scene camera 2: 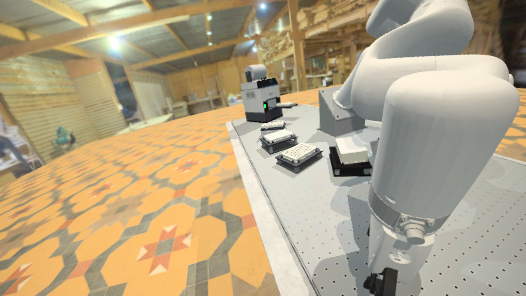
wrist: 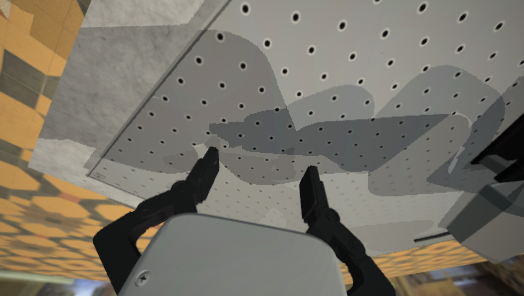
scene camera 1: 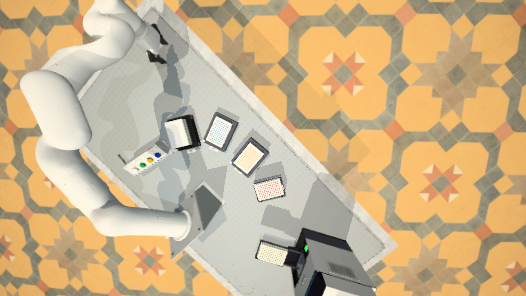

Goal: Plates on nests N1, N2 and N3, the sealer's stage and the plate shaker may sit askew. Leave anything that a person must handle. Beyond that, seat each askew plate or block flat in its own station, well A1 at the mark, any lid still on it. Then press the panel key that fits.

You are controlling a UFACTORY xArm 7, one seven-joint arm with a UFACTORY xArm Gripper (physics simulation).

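My gripper [scene camera 1: 164, 51] [scene camera 2: 374, 285] [wrist: 261, 166] is open and empty above the perforated table's far end, away from the plates. Plates with blue wells [scene camera 1: 220, 131] [scene camera 2: 300, 153], orange wells [scene camera 1: 250, 156] [scene camera 2: 280, 136] and red wells [scene camera 1: 269, 189] [scene camera 2: 273, 125] sit on dark nests. A cream plate [scene camera 1: 272, 253] is on the stage of the sealer [scene camera 1: 336, 255] [scene camera 2: 261, 100]. A tall white block [scene camera 1: 177, 134] [scene camera 2: 351, 150] sits on a black station [scene camera 1: 192, 131] [scene camera 2: 350, 170] and looks tilted. Small tilts of the other plates cannot be told. The key panel [scene camera 1: 137, 170] has white, green, yellow and blue keys.
The arm's grey wedge-shaped base [scene camera 1: 209, 205] [scene camera 2: 336, 117] stands between the key panel and the sealer. The panel's grey housing [wrist: 485, 220] and a black edge of a station [wrist: 505, 145] show at the right of the wrist view. A short cable lies by the panel.
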